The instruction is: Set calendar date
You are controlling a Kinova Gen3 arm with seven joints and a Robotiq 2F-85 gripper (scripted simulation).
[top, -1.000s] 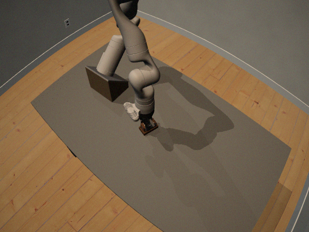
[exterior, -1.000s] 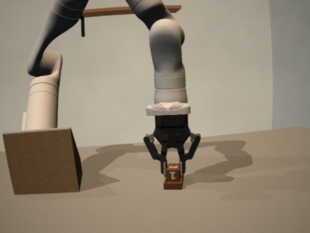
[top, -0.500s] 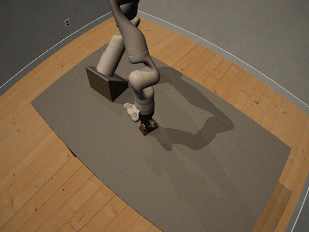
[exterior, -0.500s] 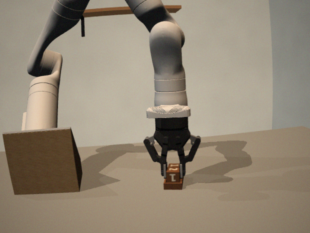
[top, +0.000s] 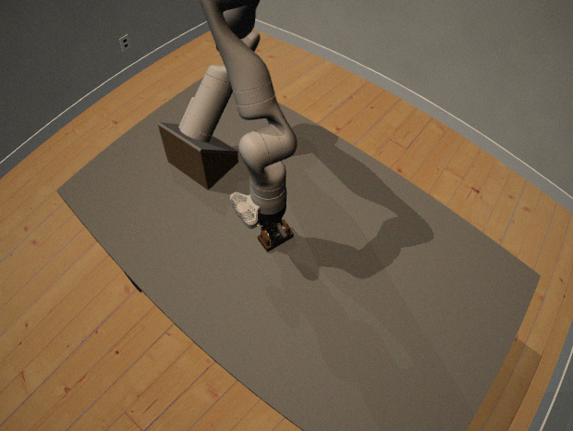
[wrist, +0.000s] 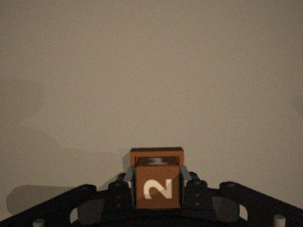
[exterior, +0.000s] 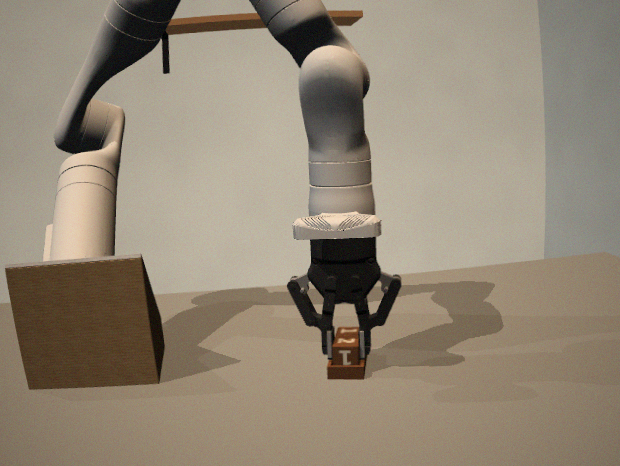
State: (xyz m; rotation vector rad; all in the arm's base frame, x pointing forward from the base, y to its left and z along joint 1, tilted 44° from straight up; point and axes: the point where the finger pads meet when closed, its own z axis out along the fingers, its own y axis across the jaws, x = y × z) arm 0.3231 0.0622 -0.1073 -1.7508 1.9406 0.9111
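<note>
Now: hand 1 cm above the brown cube. Also, from my hand: brown tray: 2 cm to the left, 3 cm below.
</note>
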